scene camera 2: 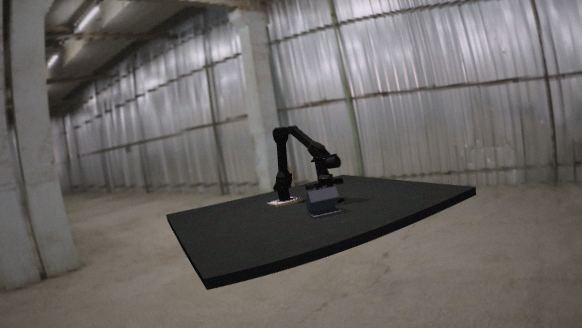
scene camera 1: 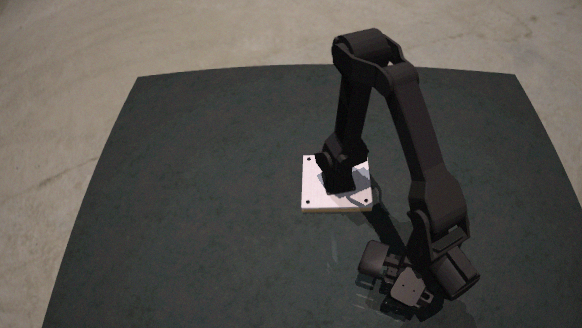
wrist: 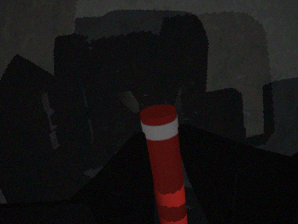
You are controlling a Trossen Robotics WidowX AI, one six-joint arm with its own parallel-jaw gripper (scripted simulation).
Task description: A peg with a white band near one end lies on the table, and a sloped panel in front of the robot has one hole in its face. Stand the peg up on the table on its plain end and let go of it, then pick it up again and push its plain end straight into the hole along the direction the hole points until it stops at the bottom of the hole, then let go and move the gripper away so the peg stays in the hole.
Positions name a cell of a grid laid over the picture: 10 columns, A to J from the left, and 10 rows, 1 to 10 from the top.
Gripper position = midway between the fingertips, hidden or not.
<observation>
My gripper (scene camera 1: G9) carries a red peg.
My gripper also shows in the wrist view (wrist: F7).
</observation>
